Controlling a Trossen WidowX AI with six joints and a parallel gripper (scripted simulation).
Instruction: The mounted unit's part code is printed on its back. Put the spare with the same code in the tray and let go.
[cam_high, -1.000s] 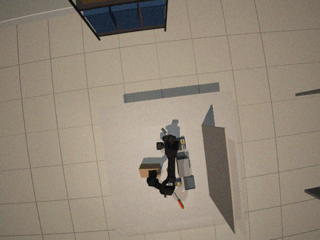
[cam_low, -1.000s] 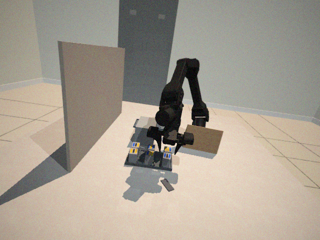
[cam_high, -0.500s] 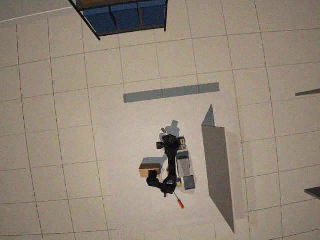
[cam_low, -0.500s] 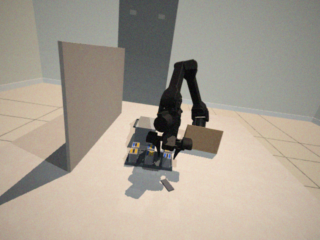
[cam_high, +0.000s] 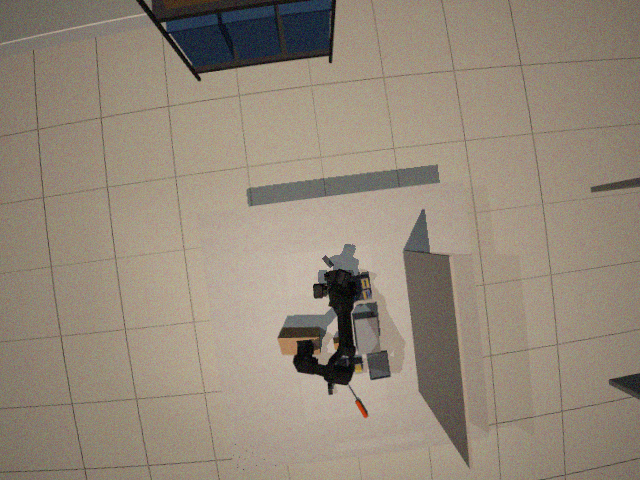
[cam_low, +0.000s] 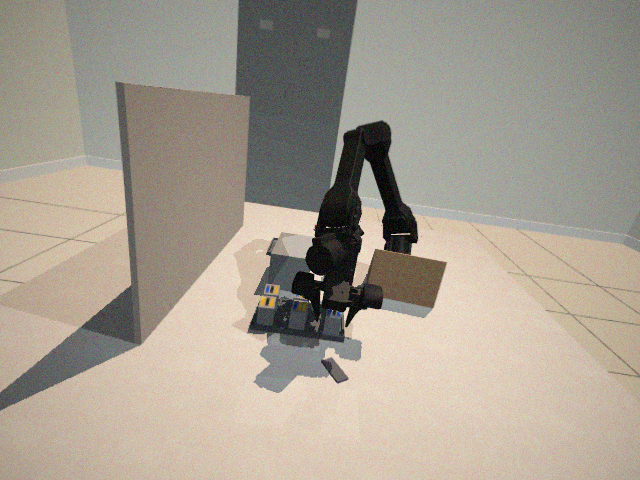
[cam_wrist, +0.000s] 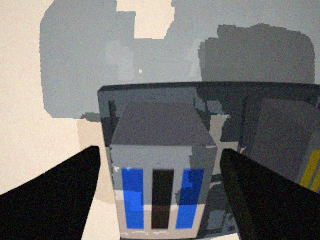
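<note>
My gripper tip is 18 cm short of the grey rimmed tray, 41 cm to the left of it and 2 cm above it. From my gripper tip the other things lie so: grey spare block (2 cm above); then mounted unit (12 cm ahead, 21 cm to the right, 3 cm above); then dark flat piece (1 cm behind, 12 cm to the left, 2 cm below).
</note>
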